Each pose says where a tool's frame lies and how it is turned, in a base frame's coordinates. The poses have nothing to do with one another.
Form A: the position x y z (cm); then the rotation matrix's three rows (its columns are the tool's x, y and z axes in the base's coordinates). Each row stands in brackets.
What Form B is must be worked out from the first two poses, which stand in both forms.
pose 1, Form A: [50.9 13.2 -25.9], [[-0.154 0.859 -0.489], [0.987 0.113 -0.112], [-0.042 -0.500 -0.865]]
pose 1, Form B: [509 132 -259], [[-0.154 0.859 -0.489], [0.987 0.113 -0.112], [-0.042 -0.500 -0.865]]
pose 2, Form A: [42.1 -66.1 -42.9], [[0.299 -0.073 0.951], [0.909 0.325 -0.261], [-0.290 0.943 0.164]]
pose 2, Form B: [421 -661 -429], [[0.299 -0.073 0.951], [0.909 0.325 -0.261], [-0.290 0.943 0.164]]
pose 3, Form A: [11.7 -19.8 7.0], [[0.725 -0.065 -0.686], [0.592 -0.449 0.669], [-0.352 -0.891 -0.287]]
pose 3, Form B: [117 -198 70], [[0.725 -0.065 -0.686], [0.592 -0.449 0.669], [-0.352 -0.891 -0.287]]
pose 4, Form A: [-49.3 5.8 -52.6], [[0.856 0.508 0.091], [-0.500 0.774 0.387], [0.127 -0.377 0.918]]
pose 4, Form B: [-493 58 -526], [[0.856 0.508 0.091], [-0.500 0.774 0.387], [0.127 -0.377 0.918]]
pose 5, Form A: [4.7 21.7 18.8], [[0.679 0.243 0.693], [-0.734 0.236 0.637], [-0.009 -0.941 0.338]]
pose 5, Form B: [47 217 188], [[0.679 0.243 0.693], [-0.734 0.236 0.637], [-0.009 -0.941 0.338]]
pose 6, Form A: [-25.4 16.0 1.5], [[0.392 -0.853 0.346], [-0.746 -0.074 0.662], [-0.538 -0.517 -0.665]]
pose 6, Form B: [-254 160 15], [[0.392 -0.853 0.346], [-0.746 -0.074 0.662], [-0.538 -0.517 -0.665]]
